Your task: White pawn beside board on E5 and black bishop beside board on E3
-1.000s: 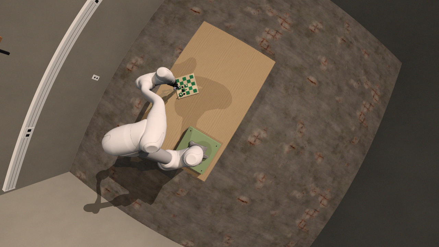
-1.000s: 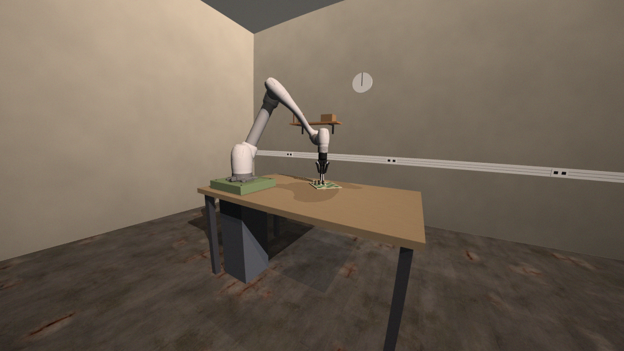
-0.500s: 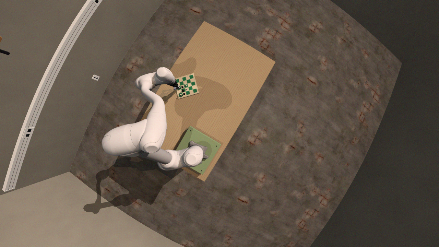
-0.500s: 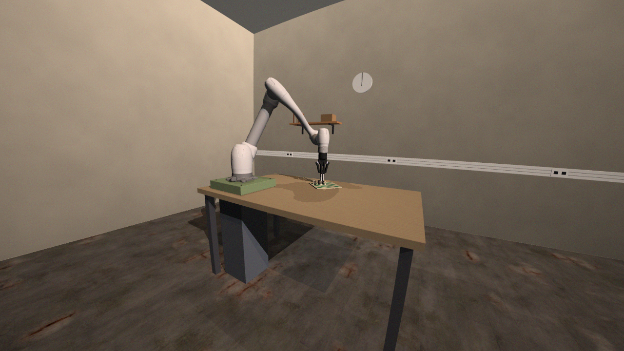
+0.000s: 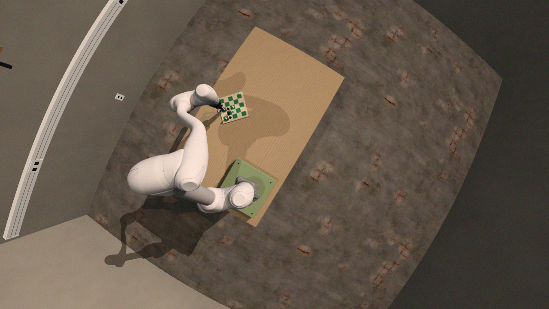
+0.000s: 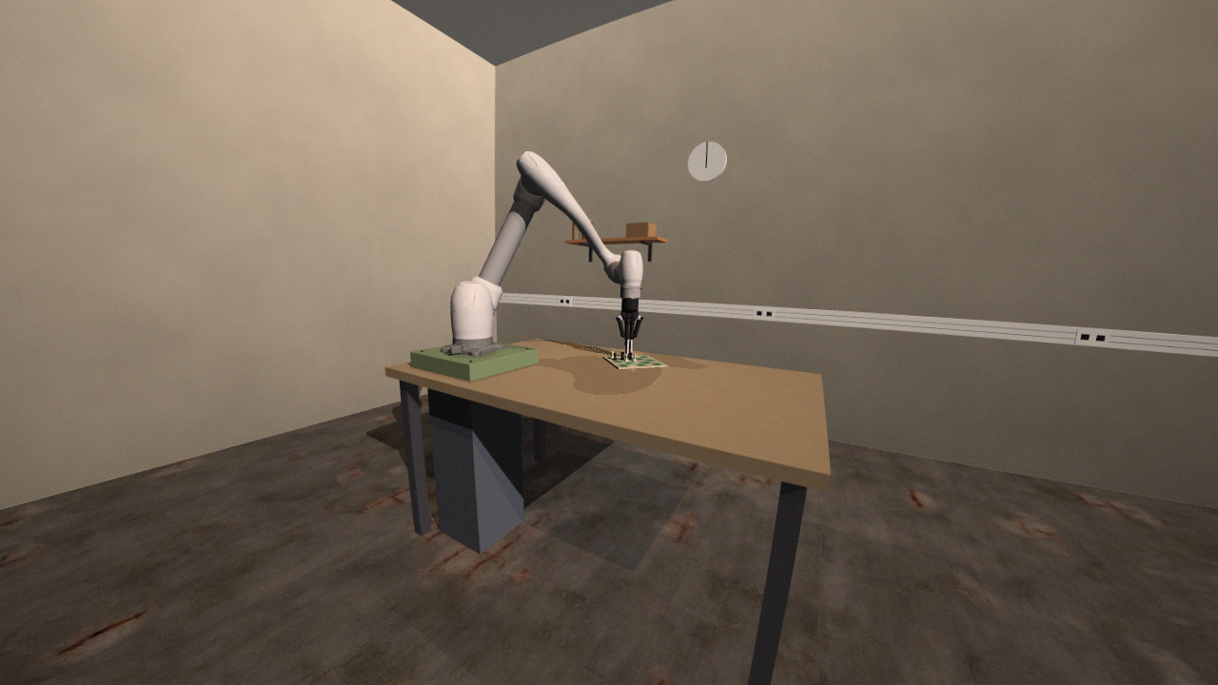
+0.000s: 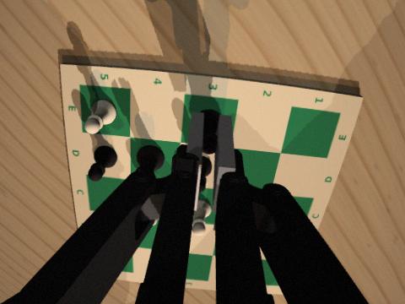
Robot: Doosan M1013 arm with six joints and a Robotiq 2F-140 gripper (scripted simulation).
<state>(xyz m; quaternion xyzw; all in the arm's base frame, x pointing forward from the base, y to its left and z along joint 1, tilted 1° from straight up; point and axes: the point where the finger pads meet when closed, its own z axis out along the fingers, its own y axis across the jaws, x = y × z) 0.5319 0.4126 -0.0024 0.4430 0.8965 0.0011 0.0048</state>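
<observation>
My gripper is now 6 cm to the left of the chessboard, 6 cm above it and 5 cm short of it.
</observation>
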